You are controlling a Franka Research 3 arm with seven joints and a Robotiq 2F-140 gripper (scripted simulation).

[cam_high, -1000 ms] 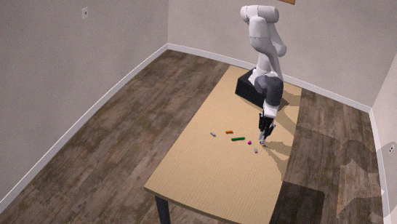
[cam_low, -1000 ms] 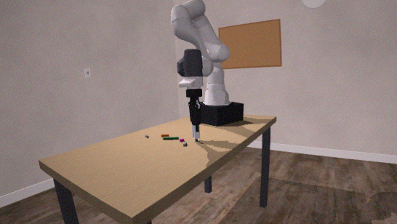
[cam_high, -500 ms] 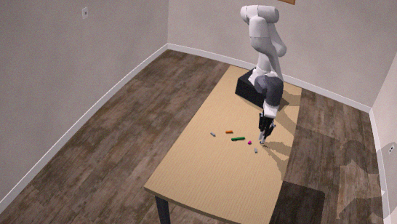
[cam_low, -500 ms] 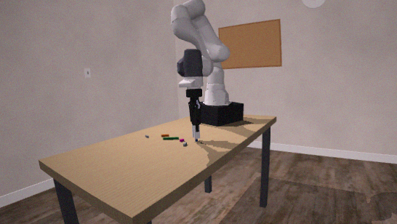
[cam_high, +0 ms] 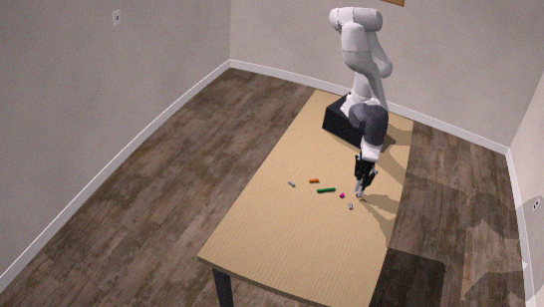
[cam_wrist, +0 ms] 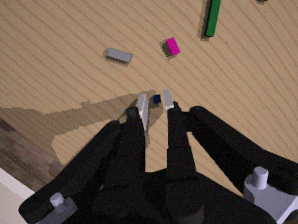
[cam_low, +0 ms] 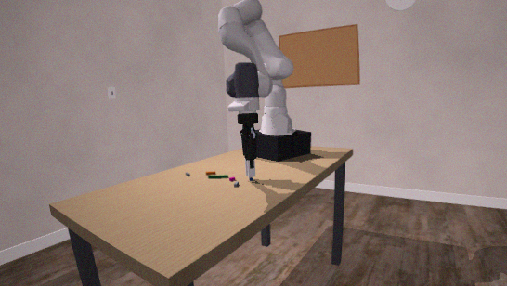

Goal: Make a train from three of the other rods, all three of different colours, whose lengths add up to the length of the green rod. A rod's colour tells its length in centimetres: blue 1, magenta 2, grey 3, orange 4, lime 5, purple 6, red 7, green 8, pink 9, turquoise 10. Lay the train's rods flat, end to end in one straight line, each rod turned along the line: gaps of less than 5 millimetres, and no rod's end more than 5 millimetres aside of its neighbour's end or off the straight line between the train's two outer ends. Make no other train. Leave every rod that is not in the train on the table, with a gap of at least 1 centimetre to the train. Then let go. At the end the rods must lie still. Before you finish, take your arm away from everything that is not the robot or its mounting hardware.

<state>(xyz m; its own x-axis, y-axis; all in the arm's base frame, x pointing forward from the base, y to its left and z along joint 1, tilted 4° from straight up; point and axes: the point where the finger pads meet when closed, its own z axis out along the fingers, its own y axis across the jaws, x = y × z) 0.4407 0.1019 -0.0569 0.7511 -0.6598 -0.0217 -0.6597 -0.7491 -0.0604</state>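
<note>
The blue rod is 5 cm below my hand. From my hand the other things lie so: magenta rod 7 cm to the right, 5 cm below, 3 cm ahead; then green rod 14 cm to the right, 5 cm below, 2 cm ahead; then orange rod 20 cm to the right, 5 cm below, 2 cm behind.
</note>
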